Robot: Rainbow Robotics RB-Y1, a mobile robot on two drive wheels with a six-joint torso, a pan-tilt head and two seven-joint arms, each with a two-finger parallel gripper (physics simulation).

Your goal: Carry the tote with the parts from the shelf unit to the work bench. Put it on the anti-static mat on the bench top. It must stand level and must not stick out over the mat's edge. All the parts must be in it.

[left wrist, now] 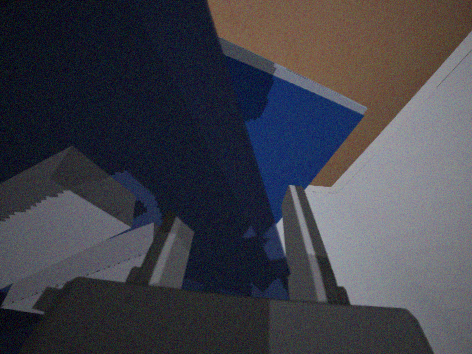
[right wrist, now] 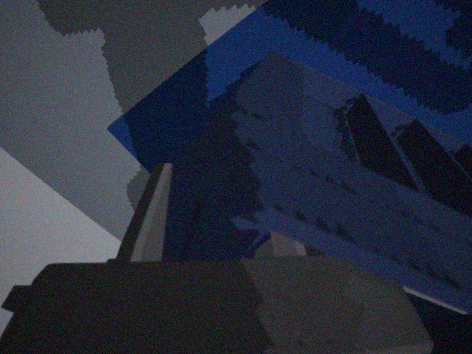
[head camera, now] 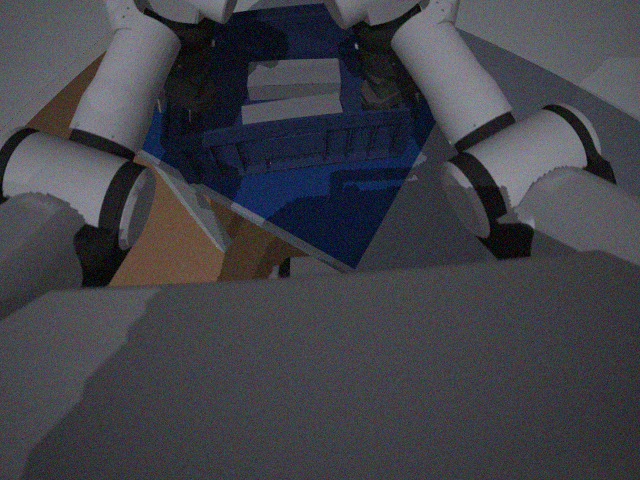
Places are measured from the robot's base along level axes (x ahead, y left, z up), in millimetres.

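Where they show: left gripper, fingertip midpoint: [head camera: 177, 113].
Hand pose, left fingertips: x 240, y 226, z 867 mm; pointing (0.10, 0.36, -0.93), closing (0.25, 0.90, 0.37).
After its pixels a point has its place.
The dark blue tote [head camera: 294, 147] @(x 160, y 24, z 845 mm) [left wrist: 125, 90] [right wrist: 310, 180] @(x 171, y -148, z 899 mm) hangs between my hands over the blue mat [head camera: 258, 201] @(x 107, y 95, z 765 mm) [left wrist: 310, 130] @(x 303, y 345, z 765 mm) [right wrist: 235, 65] @(x 203, y -196, z 765 mm). Whether its bottom touches the mat is hidden; its front rim slants slightly in the head view. Two pale blocks lie in it, one [head camera: 294, 77] @(x 349, y 18, z 828 mm) behind the other [head camera: 292, 109] @(x 264, y 25, z 826 mm); pale block sides [left wrist: 55, 225] @(x 247, y 80, z 825 mm) also show in the left wrist view. Other parts are hidden or too dark to tell. My left gripper [head camera: 174, 111] @(x 240, y 226, z 867 mm) [left wrist: 242, 191] @(x 240, y 226, z 867 mm) is shut on one tote side, my right gripper [head camera: 398, 103] @(x 229, y -167, z 855 mm) [right wrist: 220, 174] @(x 229, y -167, z 855 mm) on the opposite side.
A light grey edge strip [head camera: 248, 212] [left wrist: 320, 89] runs along one side of the mat. A brown surface [head camera: 170, 242] @(x 354, y 611, z 1 mm) [left wrist: 310, 35] @(x 395, y 855, z 2 mm) lies beyond it. A grey surface [head camera: 403, 222] @(x 49, y -158, z 764 mm) adjoins the mat's right side in the head view. Arm shadows fall across the mat.
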